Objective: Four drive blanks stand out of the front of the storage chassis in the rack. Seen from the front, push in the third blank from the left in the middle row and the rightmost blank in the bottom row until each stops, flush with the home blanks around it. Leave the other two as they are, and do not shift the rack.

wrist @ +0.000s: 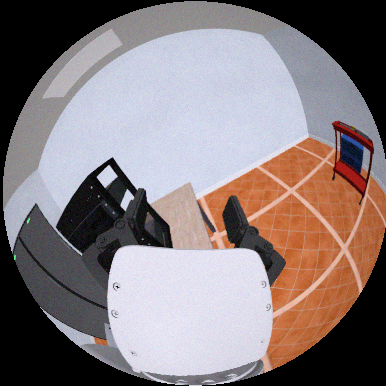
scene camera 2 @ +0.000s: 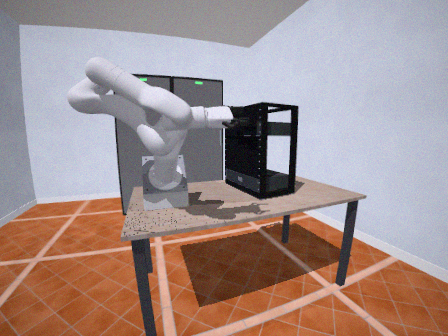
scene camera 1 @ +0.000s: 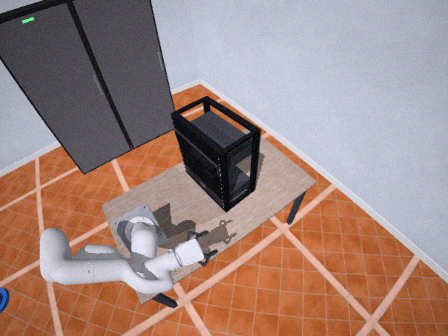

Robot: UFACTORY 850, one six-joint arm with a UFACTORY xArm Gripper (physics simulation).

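The black rack (scene camera 1: pixel 226 180) (scene camera 2: pixel 263 150) (wrist: pixel 123 175) stands upright on the table. The storage chassis front (scene camera 1: pixel 204 165) (wrist: pixel 94 223) is a dark area inside the rack's front. The separate drive blanks are too dark and small to tell apart, so how far each stands out cannot be read. My gripper (scene camera 1: pixel 212 243) (scene camera 2: pixel 246 120) (wrist: pixel 186 201) is open and empty, its fingers wide apart. It is above the table's near long edge, on the near side of the rack and apart from it in the first scene view. In the wrist view the left finger covers part of the rack.
The wooden table (scene camera 1: pixel 285 172) (scene camera 2: pixel 320 191) (wrist: pixel 182 215) bears the arm's base and the rack. A grey unit (scene camera 2: pixel 241 179) sits low in the rack. Dark grey cabinets (scene camera 1: pixel 50 85) (scene camera 2: pixel 205 95) (wrist: pixel 50 270) stand beyond the table. A red trolley (wrist: pixel 350 177) stands far right in the wrist view.
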